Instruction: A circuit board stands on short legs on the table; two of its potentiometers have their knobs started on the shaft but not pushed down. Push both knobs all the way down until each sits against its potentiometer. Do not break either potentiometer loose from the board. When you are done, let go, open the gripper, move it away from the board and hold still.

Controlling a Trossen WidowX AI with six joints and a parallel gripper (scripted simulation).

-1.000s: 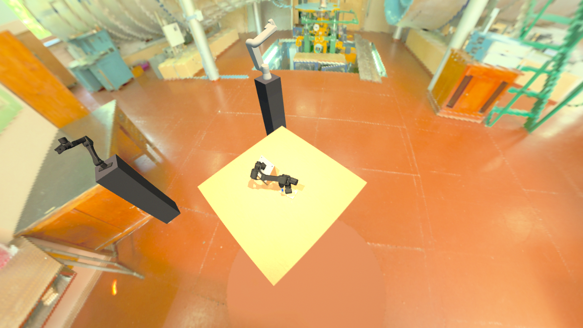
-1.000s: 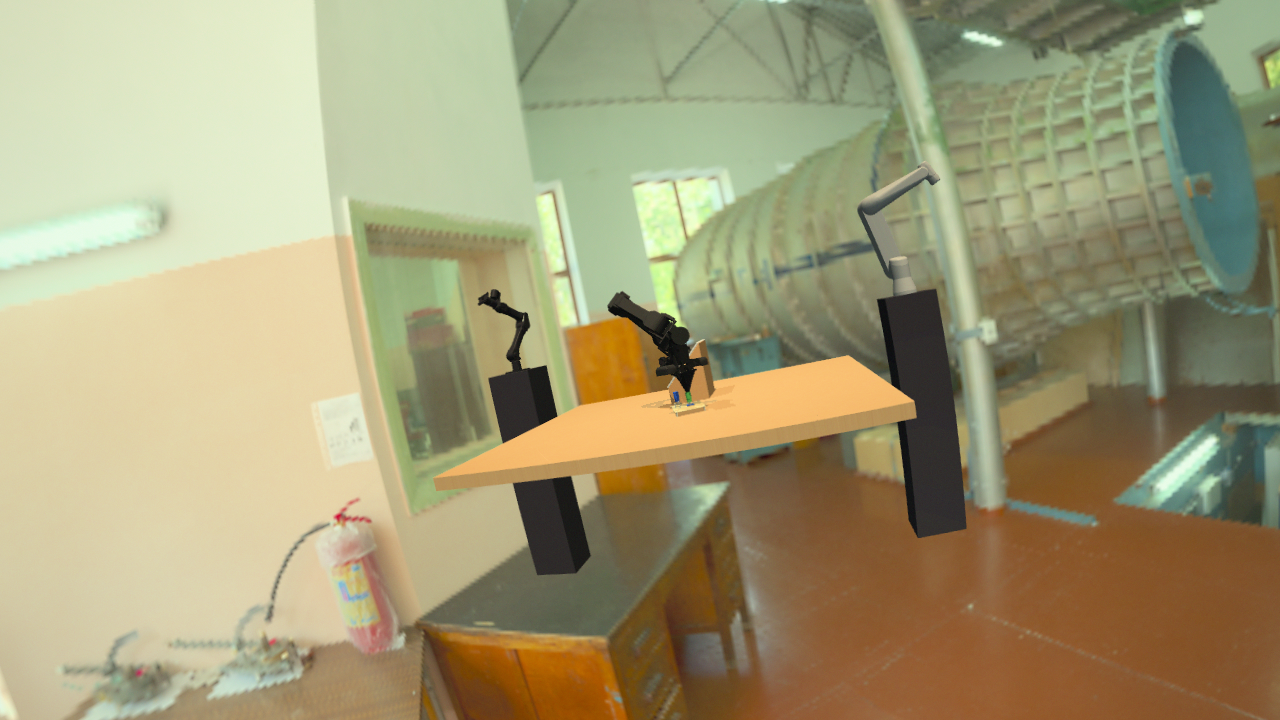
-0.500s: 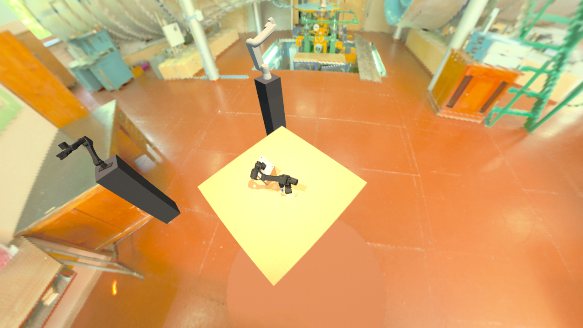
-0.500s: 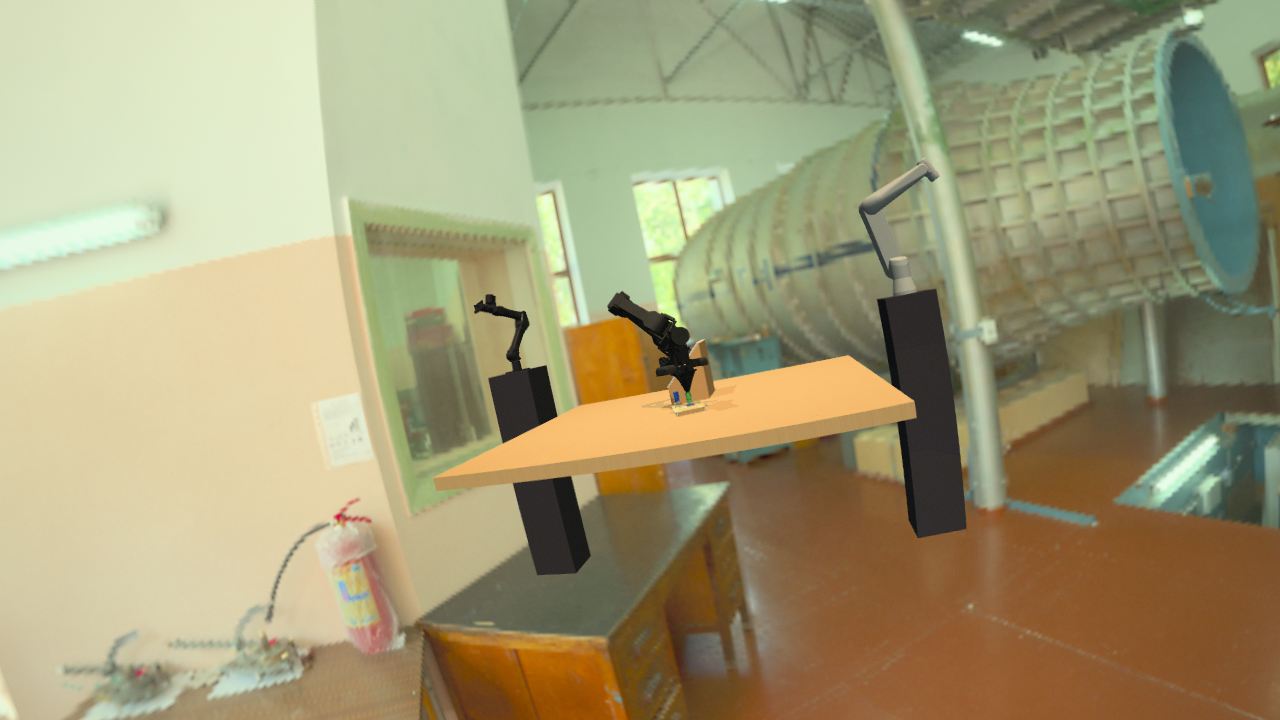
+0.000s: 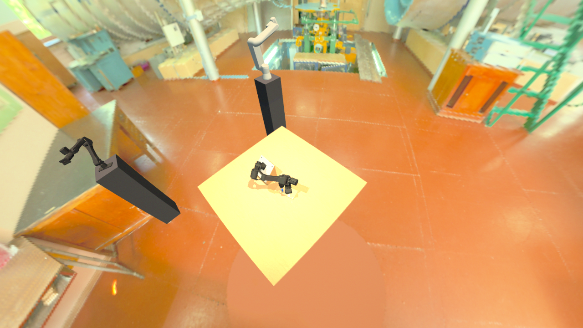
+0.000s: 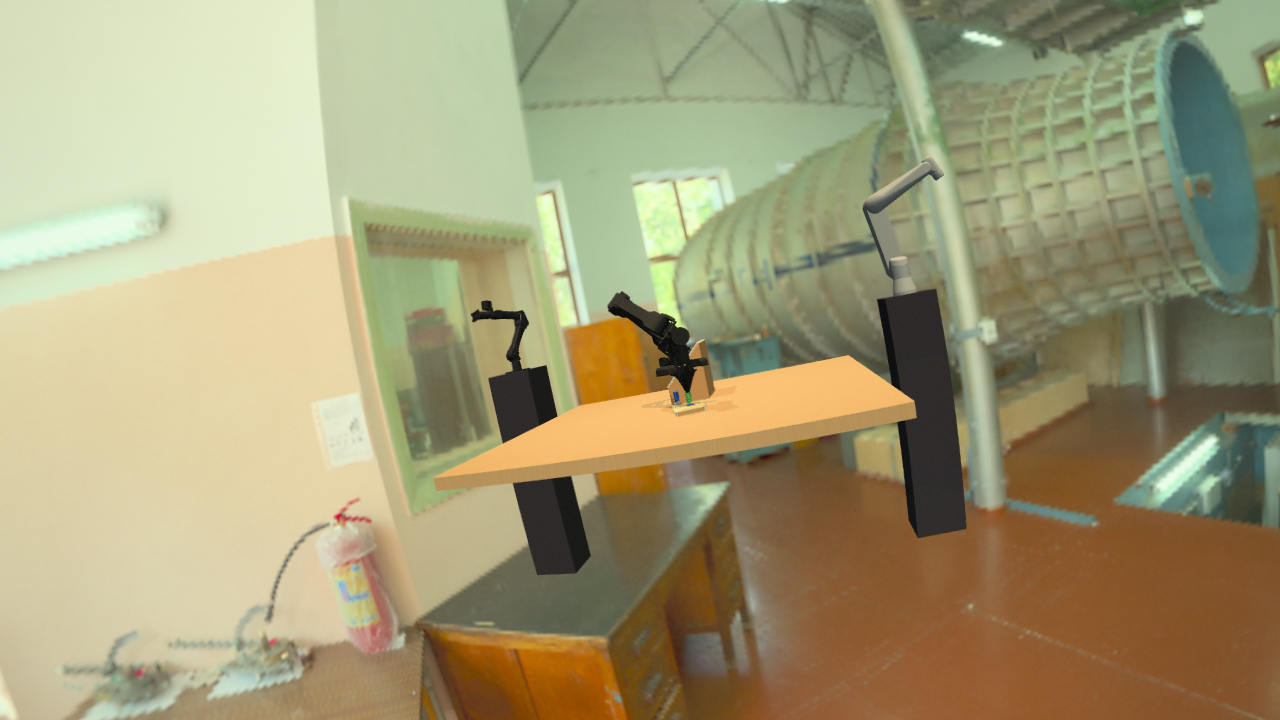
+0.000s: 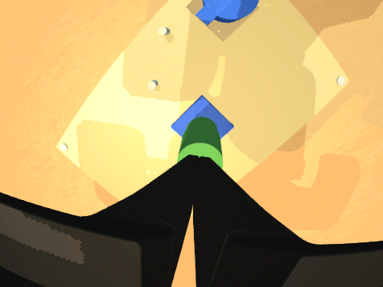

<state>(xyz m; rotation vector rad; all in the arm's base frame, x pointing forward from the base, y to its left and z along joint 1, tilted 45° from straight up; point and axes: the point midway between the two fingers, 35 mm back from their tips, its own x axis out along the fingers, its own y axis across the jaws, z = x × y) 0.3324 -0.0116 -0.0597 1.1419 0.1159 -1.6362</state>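
My gripper tip is 20 mm above the green knob. Round my gripper tip: blue knob: 40 mm behind, 50 mm to the right, 10 mm below.
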